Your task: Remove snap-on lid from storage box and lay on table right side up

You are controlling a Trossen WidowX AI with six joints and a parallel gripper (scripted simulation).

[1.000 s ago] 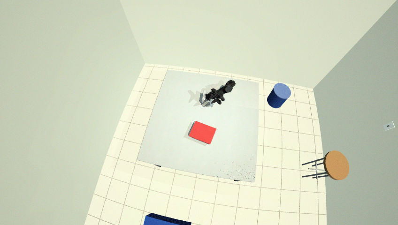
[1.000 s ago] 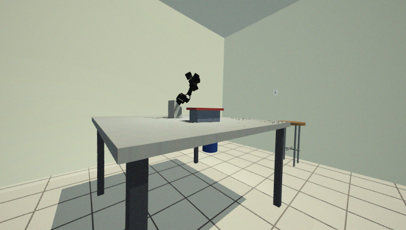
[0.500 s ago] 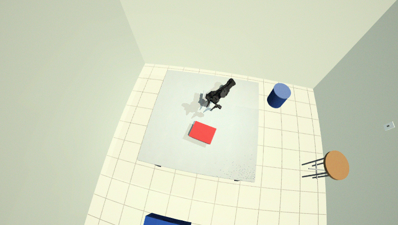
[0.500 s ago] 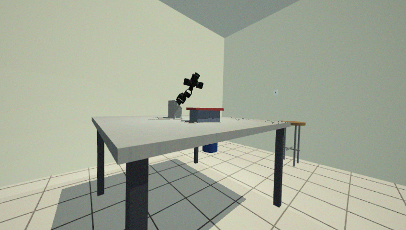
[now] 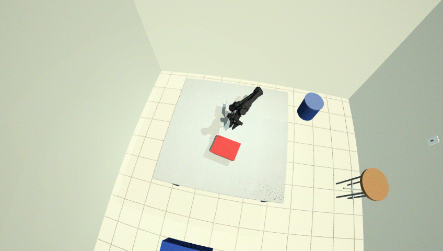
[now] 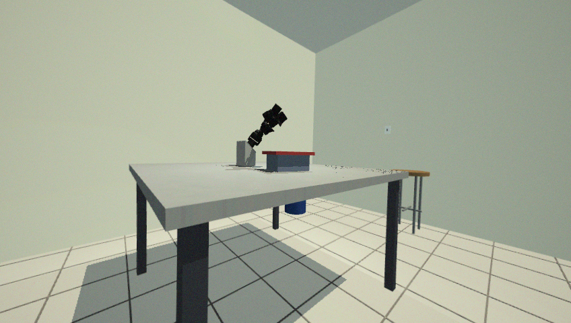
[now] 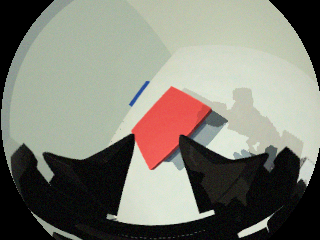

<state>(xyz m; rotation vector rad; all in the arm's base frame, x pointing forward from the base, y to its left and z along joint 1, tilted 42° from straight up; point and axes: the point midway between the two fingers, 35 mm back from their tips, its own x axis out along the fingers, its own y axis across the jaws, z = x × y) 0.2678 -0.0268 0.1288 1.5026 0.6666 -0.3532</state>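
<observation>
Right now the red lid is 15 cm below my gripper tip, 14 cm ahead of it and 2 cm to the right of it. From my gripper tip the other things lie so: grey-blue storage box 20 cm below, 14 cm ahead, 2 cm to the right.
</observation>
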